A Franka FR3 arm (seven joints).
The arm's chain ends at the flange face. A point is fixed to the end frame.
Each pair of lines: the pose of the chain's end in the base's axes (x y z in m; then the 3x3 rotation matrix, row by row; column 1 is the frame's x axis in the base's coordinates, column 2 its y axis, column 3 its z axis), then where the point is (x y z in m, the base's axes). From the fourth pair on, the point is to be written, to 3 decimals.
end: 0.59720 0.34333 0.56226; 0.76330 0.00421 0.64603; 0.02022 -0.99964 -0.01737; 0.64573 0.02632 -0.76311
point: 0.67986 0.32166 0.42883
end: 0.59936 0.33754 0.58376; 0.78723 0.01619 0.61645; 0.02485 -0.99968 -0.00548; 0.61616 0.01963 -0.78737
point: 0.67708 0.31761 0.44713
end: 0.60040 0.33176 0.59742; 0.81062 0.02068 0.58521; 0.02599 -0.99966 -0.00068; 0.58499 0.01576 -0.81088
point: 0.67279 0.31255 0.45779
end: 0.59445 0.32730 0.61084; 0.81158 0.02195 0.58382; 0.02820 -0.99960 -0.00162; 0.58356 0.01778 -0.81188
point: 0.667 0.308 0.471
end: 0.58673 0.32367 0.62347; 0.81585 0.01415 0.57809; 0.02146 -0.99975 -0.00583; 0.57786 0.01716 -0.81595
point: 0.658 0.304 0.483
